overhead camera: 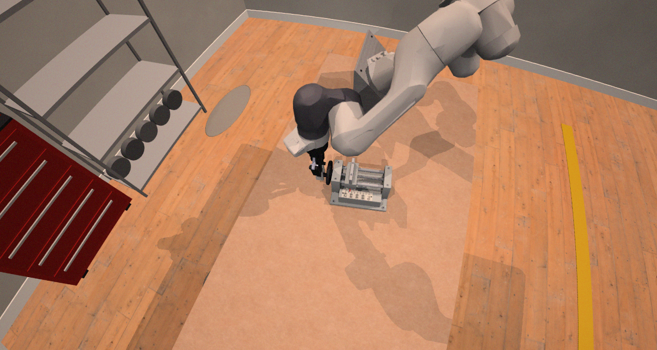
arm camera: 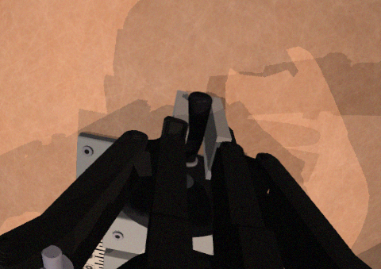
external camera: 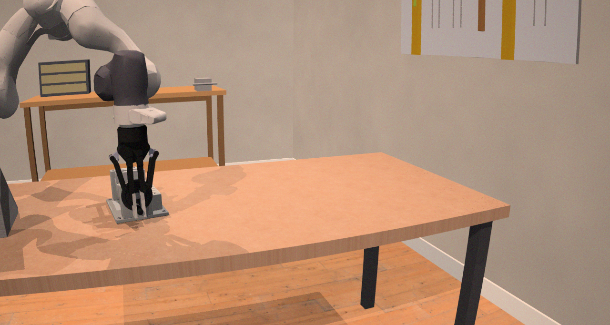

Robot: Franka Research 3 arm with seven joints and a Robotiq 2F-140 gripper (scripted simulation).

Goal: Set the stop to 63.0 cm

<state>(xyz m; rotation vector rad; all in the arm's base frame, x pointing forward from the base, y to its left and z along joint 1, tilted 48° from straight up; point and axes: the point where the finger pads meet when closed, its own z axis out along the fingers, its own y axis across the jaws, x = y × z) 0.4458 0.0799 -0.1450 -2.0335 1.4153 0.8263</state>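
Right now the sliding stop is 11 cm to the left of my hand, 3 cm above it and 2 cm behind it. Round my hand: black handwheel (2 cm to the left, 1 cm below).
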